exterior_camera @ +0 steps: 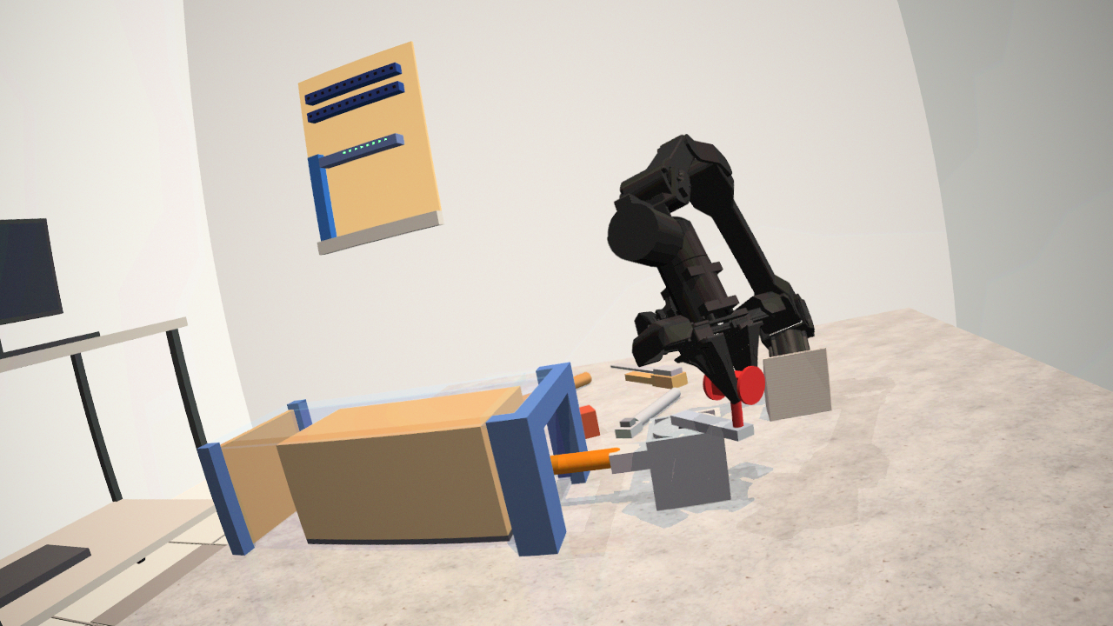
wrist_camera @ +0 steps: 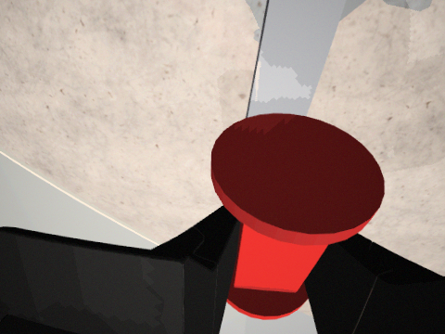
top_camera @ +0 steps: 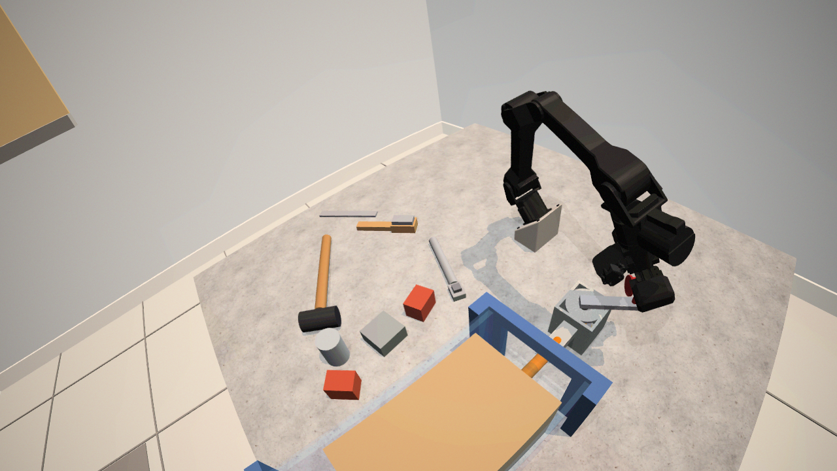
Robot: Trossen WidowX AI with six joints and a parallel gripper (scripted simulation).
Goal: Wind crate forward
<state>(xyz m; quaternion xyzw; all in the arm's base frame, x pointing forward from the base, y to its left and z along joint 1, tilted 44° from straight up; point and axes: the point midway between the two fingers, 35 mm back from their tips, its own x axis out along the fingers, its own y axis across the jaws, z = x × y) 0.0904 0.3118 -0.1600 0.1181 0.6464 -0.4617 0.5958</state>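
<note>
Now: gripper tip 4 cm to the left of the crank handle, 4 cm short of it and 3 cm above it. The rest, counted from my gripper tip: blue steel frame: 24 cm ahead, 7 cm to the right, 3 cm below; red knob: 1 cm to the right, 1 cm ahead; grey winch: 10 cm below, 9 cm to the right, 6 cm ahead.
</note>
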